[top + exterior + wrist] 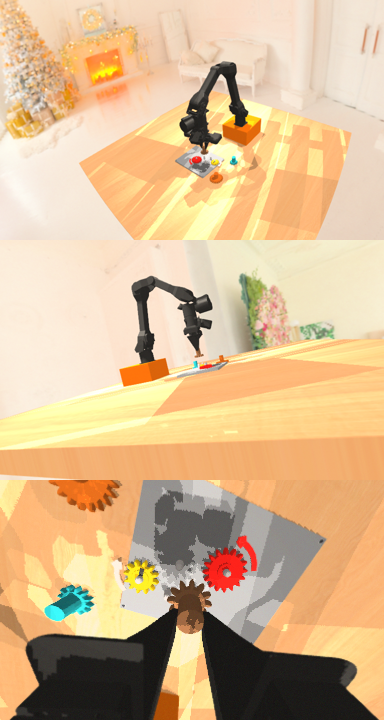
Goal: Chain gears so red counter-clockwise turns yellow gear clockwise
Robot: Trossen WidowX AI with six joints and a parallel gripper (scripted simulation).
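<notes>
Now: gripper tip 70 mm above the red gear, 30 mm to the left of it and 30 mm short of it. The rest, counted from my gripper tip: curved red arrow 80 mm below, 60 mm ahead, 50 mm to the right; yellow gear 70 mm below, 60 mm to the left, 10 mm behind; small brown gear 10 mm below.
</notes>
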